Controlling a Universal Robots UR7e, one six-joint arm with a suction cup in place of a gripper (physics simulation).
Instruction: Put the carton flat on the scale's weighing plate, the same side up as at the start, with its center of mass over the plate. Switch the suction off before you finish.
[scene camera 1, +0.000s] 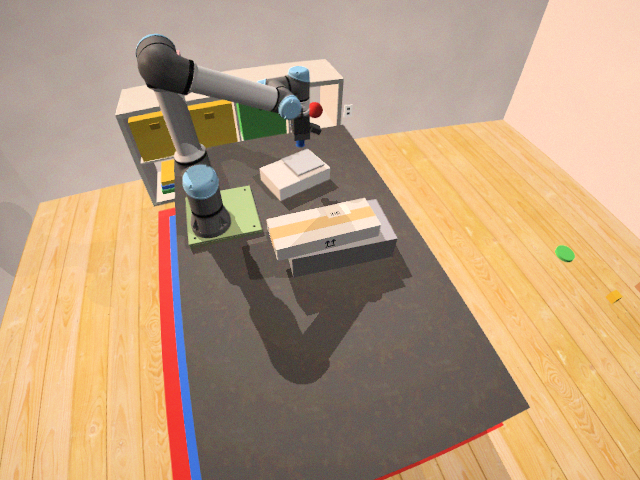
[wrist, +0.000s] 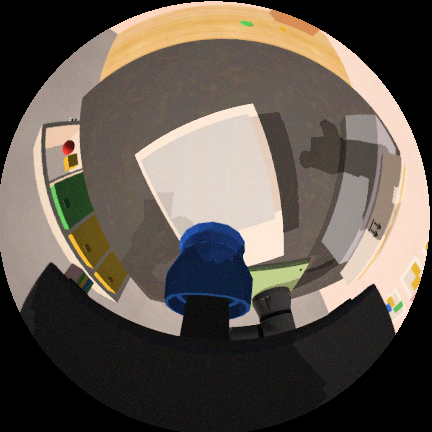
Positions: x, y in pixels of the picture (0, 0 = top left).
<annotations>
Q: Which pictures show the grey block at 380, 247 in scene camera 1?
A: Scene camera 1 and the wrist view: all of them.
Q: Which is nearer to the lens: the white scale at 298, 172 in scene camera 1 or the grey block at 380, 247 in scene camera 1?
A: The grey block.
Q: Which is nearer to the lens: the white scale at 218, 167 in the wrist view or the grey block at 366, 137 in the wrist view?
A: The white scale.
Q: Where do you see my suction cup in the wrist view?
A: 210, 262
</annotations>
